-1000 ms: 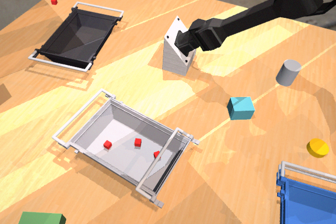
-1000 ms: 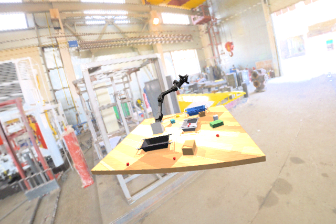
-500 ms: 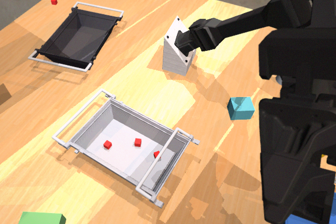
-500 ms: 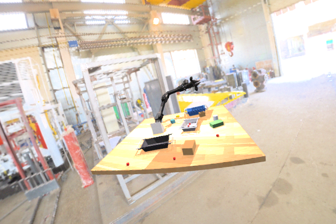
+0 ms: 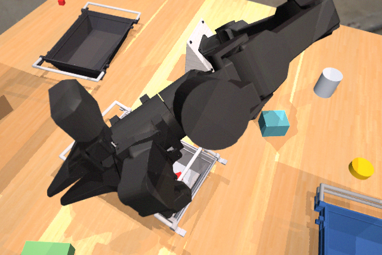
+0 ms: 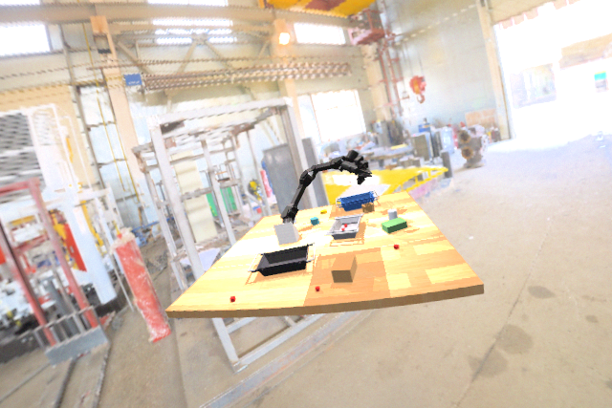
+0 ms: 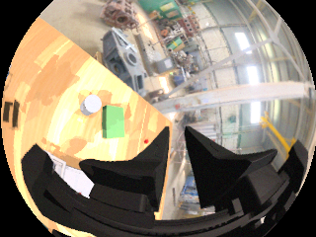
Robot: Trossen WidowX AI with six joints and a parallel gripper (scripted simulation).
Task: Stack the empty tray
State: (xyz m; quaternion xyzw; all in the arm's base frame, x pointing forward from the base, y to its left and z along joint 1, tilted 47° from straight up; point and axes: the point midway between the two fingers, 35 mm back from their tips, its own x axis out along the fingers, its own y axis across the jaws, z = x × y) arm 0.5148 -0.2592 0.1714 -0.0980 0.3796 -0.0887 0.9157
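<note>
Now: the black tray 56 cm behind my gripper tip, 27 cm to the right of it and 27 cm below it. Round my gripper tip: green block: 5 cm ahead, 9 cm to the right, 29 cm below; then cyan block: 41 cm behind, 29 cm to the left, 29 cm below; then yellow disc: 35 cm behind, 51 cm to the left, 30 cm below.
</note>
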